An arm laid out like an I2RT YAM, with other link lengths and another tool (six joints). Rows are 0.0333 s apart.
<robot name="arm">
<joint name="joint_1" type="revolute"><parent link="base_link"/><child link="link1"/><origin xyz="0 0 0.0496" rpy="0 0 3.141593"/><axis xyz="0 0 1"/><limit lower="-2.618" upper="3.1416"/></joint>
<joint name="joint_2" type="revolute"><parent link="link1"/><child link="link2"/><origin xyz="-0.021 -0.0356 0.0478" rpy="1.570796 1.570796 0"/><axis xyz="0 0 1"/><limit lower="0" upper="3.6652"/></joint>
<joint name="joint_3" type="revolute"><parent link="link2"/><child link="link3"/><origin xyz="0 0.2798 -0.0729" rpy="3.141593 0 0"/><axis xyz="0 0 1"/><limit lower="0" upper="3.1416"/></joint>
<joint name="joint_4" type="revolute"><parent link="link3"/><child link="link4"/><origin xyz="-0.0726 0.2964 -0.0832" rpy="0 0 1.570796"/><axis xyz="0 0 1"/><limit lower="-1.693" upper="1.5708"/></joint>
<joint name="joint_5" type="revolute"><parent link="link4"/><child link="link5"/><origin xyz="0.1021 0.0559 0.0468" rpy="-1.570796 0 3.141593"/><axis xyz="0 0 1"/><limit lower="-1.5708" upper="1.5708"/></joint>
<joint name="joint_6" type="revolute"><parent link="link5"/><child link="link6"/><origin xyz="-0.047 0 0.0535" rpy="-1.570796 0 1.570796"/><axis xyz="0 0 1"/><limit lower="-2.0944" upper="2.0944"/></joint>
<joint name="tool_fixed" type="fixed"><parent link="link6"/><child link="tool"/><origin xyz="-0.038 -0.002 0.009" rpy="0.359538 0 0.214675"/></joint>
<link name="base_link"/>
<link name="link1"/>
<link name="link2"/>
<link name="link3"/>
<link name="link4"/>
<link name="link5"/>
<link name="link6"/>
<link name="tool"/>
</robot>
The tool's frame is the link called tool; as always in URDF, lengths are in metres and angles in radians.
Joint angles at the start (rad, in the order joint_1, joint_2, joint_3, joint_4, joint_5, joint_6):
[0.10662, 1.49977, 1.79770, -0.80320, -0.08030, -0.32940]
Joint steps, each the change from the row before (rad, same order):
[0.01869, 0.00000, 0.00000, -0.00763, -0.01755, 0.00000]
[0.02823, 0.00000, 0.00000, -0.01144, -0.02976, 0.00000]
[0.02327, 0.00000, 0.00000, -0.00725, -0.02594, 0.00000]
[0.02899, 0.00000, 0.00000, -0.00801, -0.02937, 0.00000]
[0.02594, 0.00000, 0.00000, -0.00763, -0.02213, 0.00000]
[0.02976, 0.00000, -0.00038, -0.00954, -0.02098, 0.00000]
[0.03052, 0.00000, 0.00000, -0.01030, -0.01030, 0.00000]
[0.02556, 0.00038, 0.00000, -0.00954, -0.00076, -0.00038]
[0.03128, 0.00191, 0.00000, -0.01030, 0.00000, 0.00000]
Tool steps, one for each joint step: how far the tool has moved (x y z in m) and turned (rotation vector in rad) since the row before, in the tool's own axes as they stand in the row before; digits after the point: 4 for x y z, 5 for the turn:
[0.0086, 0.0006, 0.0017, 0.00448, 0.02944, -0.02004]
[0.0132, 0.0010, 0.0027, 0.00664, 0.04742, -0.03130]
[0.0109, 0.0013, 0.0024, 0.00349, 0.04003, -0.02636]
[0.0134, 0.0017, 0.0031, 0.00409, 0.04694, -0.03180]
[0.0117, 0.0015, 0.0029, 0.00493, 0.03819, -0.02684]
[0.0131, 0.0015, 0.0036, 0.00764, 0.03985, -0.02900]
[0.0127, 0.0013, 0.0035, 0.00953, 0.03032, -0.02580]
[0.0101, 0.0009, 0.0030, 0.01025, 0.01802, -0.01907]
[0.0122, 0.0013, 0.0043, 0.01281, 0.02110, -0.02276]

